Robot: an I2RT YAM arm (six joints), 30 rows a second.
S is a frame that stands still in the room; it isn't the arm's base.
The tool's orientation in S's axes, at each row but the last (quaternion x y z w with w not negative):
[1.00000 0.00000 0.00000 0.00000]
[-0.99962 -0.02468 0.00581 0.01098]
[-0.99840 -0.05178 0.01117 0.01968]
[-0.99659 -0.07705 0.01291 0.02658]
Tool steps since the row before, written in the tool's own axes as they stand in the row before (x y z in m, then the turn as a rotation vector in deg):
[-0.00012 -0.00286 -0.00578 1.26 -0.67 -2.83]
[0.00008 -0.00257 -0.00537 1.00 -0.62 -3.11]
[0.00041 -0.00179 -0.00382 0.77 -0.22 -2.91]
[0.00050 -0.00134 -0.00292 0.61 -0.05 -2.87]
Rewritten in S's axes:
[-0.00012 0.00286 0.00578 1.26 0.67 2.83]
[0.00002 0.00245 0.00542 1.01 0.60 3.11]
[0.00032 0.00168 0.00388 0.81 0.19 2.90]
[0.00038 0.00125 0.00298 0.68 0.00 2.85]

